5 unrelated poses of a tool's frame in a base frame.
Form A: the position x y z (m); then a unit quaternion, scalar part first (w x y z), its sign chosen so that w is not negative.
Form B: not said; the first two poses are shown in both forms.
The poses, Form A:
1: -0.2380, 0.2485, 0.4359, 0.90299, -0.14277, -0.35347, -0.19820
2: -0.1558, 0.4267, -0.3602, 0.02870, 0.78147, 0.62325, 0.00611
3: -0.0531, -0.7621, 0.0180, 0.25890, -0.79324, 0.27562, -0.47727
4: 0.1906, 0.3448, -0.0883, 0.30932, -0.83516, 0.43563, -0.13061
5: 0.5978, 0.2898, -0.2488, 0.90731, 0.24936, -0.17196, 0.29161
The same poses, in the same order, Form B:
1: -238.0, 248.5, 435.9, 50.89, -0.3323, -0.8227, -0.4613
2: -155.8, 426.7, -360.2, 176.71, 0.7818, 0.6235, 0.0061
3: -53.1, -762.1, 18.0, 149.99, -0.8212, 0.2853, -0.4941
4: 190.6, 344.8, -88.3, 143.96, -0.8782, 0.4581, -0.1373
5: 597.8, 289.8, -248.8, 49.73, 0.5931, -0.4090, 0.6935
